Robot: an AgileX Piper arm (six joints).
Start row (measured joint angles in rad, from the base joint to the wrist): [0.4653, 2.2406, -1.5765, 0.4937, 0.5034, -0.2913]
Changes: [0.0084, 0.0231, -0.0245, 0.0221, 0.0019, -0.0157]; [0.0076, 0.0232, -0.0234, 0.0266, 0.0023, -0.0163]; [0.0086, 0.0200, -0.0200, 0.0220, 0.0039, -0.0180]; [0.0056, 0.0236, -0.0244, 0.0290, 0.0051, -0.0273]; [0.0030, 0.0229, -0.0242, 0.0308, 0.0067, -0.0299]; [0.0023, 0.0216, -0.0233, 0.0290, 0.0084, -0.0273]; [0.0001, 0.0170, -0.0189, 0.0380, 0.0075, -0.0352]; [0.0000, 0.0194, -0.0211, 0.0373, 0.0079, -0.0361]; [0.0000, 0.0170, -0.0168, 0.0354, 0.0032, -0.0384]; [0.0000, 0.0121, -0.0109, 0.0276, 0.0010, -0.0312]
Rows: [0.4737, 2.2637, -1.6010, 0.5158, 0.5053, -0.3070]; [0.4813, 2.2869, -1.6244, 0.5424, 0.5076, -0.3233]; [0.4899, 2.3069, -1.6444, 0.5644, 0.5115, -0.3413]; [0.4955, 2.3305, -1.6688, 0.5934, 0.5166, -0.3686]; [0.4985, 2.3534, -1.6930, 0.6242, 0.5233, -0.3985]; [0.5008, 2.3750, -1.7163, 0.6532, 0.5317, -0.4258]; [0.5009, 2.3920, -1.7352, 0.6912, 0.5392, -0.4610]; [0.5009, 2.4114, -1.7563, 0.7285, 0.5471, -0.4971]; [0.5009, 2.4284, -1.7731, 0.7639, 0.5503, -0.5355]; [0.5009, 2.4405, -1.7840, 0.7915, 0.5513, -0.5667]
